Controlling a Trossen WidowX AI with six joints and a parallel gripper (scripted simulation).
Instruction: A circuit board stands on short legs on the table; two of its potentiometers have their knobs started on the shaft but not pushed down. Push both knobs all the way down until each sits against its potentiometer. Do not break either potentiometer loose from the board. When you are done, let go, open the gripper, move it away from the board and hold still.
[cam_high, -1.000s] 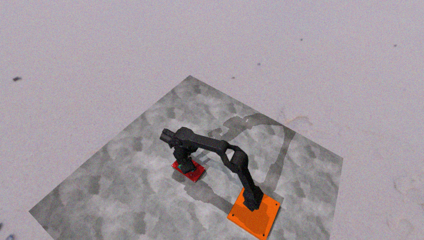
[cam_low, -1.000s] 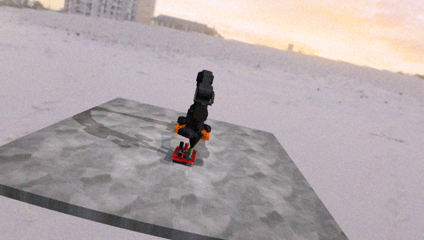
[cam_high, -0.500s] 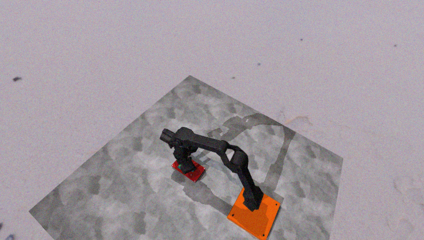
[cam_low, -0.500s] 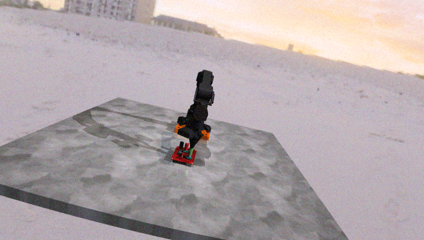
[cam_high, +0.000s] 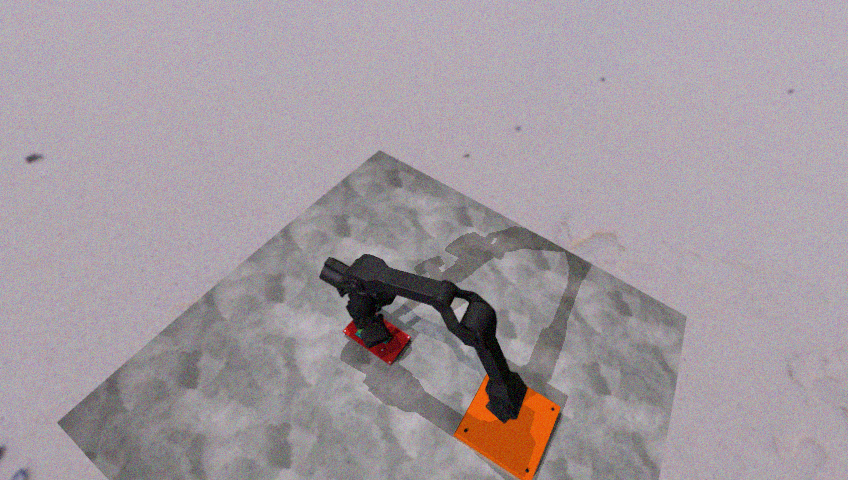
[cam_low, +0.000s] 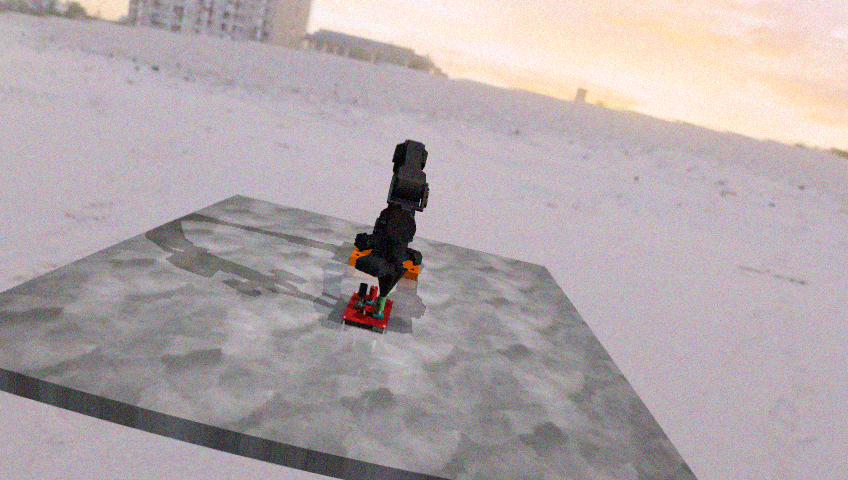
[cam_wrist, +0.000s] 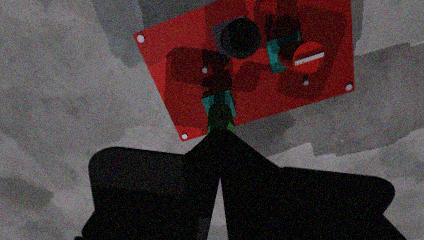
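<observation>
Now: gripper tip 2 cm above the green knob. Also, from my gripper tip: red knob (6 cm behind, 4 cm to the right, 2 cm below).
</observation>
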